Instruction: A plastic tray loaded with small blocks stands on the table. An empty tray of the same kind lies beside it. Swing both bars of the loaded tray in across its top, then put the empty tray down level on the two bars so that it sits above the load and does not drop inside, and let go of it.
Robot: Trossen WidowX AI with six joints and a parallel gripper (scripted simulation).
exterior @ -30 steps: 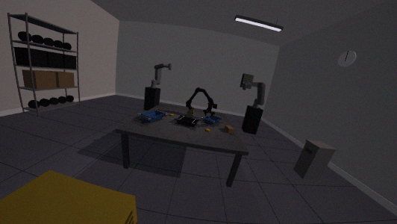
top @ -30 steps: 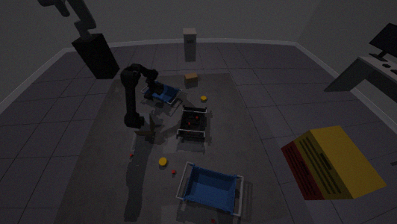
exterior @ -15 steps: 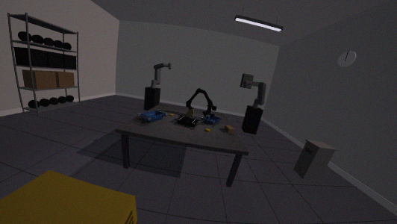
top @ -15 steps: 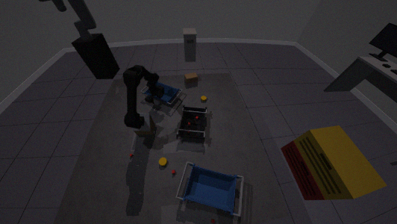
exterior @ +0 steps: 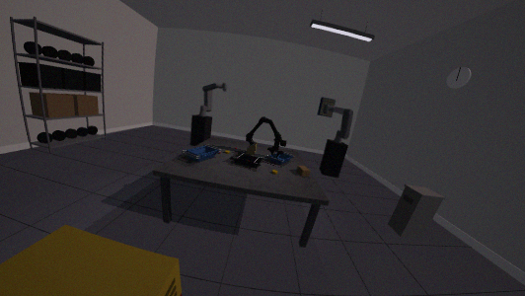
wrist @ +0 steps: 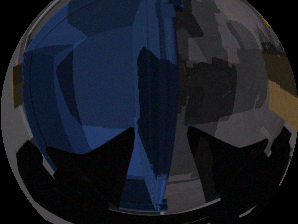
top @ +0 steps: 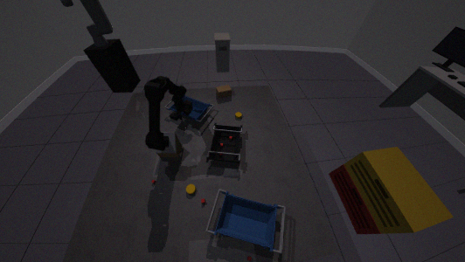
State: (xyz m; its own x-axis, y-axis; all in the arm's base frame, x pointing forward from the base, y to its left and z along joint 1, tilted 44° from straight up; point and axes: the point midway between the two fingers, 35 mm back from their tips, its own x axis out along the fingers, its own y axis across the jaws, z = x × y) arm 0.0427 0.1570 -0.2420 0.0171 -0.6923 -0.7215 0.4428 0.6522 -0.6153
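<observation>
My gripper tip is 40 mm short of the blue tray, 70 mm to the right of it and 30 mm below it. Also, from my gripper tip: brown box (290 mm ahead, 310 mm to the left, 20 mm above).
</observation>
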